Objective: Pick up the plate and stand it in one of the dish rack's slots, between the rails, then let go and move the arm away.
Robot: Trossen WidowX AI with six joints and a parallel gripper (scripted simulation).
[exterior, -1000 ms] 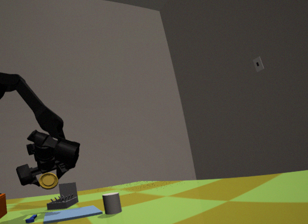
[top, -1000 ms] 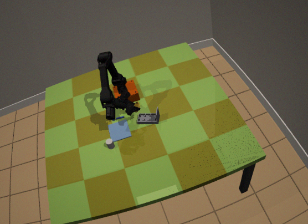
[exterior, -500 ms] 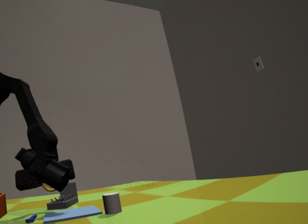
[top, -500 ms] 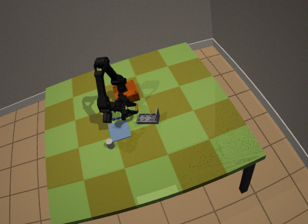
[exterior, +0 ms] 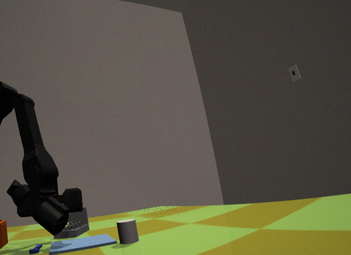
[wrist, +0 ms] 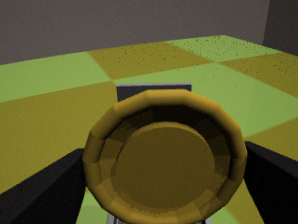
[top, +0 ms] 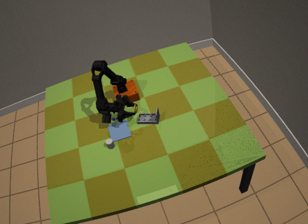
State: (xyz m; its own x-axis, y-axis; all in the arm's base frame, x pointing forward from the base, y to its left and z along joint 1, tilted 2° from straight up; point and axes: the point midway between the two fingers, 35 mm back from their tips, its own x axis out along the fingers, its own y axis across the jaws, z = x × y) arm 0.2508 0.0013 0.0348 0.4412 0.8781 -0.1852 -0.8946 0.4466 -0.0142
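The grey dish rack lies 3 cm ahead of my gripper tip, 5 cm to the left of it and 7 cm below it. Also, from my gripper tip: yellow plate: 1 cm to the right; then blue spoon: 8 cm behind, 13 cm to the right, 9 cm below; then light blue mat: 3 cm ahead, 15 cm to the right, 9 cm below.
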